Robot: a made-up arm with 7 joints.
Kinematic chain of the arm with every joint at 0, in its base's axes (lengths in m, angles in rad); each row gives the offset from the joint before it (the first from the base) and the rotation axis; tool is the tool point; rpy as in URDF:
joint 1: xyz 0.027 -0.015 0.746 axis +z
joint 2: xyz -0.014 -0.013 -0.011 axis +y
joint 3: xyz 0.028 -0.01 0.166 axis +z
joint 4: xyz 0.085 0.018 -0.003 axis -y
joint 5: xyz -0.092 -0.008 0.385 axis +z
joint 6: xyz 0.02 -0.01 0 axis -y
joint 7: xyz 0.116 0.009 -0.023 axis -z
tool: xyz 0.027 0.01 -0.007 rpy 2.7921 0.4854 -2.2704
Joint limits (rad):
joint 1: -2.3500..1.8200
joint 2: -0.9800..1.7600
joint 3: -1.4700..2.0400
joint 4: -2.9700..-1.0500
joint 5: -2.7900..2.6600
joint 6: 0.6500..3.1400
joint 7: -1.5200..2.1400
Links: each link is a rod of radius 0.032 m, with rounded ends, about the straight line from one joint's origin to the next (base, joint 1, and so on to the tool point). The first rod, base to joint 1, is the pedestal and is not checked.
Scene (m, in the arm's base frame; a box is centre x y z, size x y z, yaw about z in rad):
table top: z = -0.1
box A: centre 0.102 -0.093 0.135 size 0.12 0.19 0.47 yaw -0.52
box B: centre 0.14 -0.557 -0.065 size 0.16 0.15 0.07 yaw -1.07
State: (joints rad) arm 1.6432 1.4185 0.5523 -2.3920 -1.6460 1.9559 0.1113
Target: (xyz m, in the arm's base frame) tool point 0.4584 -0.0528 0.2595
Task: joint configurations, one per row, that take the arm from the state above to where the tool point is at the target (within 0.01 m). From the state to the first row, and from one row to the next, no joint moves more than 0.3 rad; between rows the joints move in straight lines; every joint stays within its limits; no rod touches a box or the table.
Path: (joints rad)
1: 1.5978 1.2675 0.2792 -2.1236 -1.6254 1.9960 0.0345
2: 1.5524 1.1164 0.0060 -1.8552 -1.6049 2.0361 -0.0423
3: 1.5070 0.9654 -0.2671 -1.5868 -1.5843 2.0762 -0.1192
4: 1.4616 0.8143 -0.5402 -1.3184 -1.5638 2.1163 -0.1960
5: 1.4162 0.6633 -0.8133 -1.0500 -1.5432 2.1564 -0.2728
6: 1.4439 0.9045 -0.7846 -1.2890 -1.5815 2.0339 -0.1640
7: 1.4716 1.1458 -0.7558 -1.5280 -1.6199 1.9114 -0.0552
8: 1.4993 1.3870 -0.7271 -1.7670 -1.6582 1.7890 0.0535
9: 1.5271 1.6282 -0.6983 -2.0060 -1.6966 1.6665 0.1623

